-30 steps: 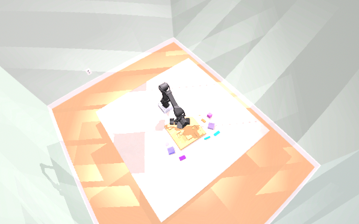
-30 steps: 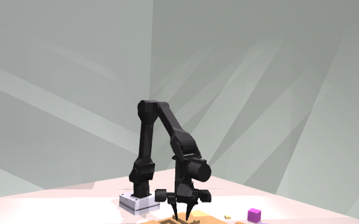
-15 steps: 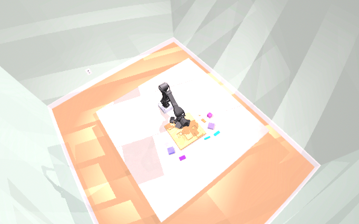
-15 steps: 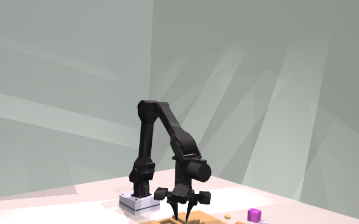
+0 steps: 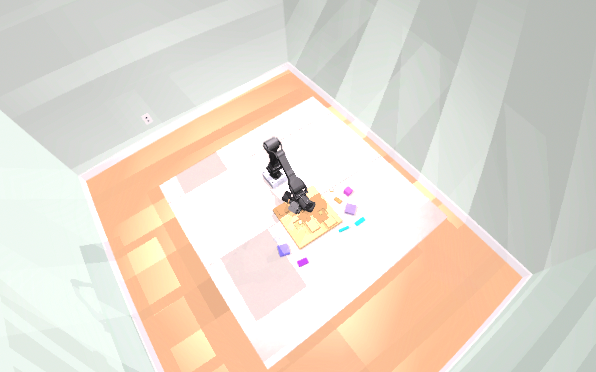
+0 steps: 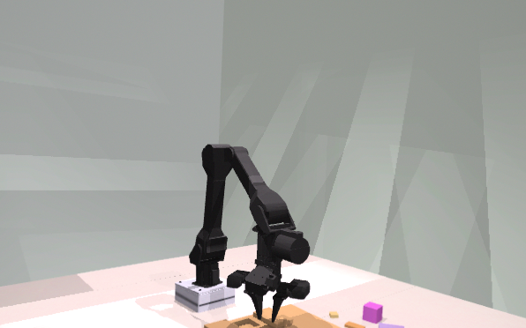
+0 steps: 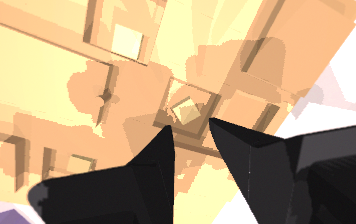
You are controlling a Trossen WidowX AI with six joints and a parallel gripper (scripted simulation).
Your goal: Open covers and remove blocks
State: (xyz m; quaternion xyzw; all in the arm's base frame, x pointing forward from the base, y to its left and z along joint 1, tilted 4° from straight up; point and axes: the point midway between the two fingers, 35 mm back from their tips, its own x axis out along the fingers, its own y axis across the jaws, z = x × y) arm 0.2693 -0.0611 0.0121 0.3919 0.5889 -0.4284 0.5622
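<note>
My gripper tip is now 50 mm short of the puzzle board and 30 mm above it. Also, from my gripper tip: blue-violet block (230 mm to the right, 110 mm ahead, 30 mm below); then lilac block (220 mm to the left, 210 mm ahead, 30 mm below); then small orange piece (220 mm to the left, 110 mm ahead, 40 mm below).
</note>
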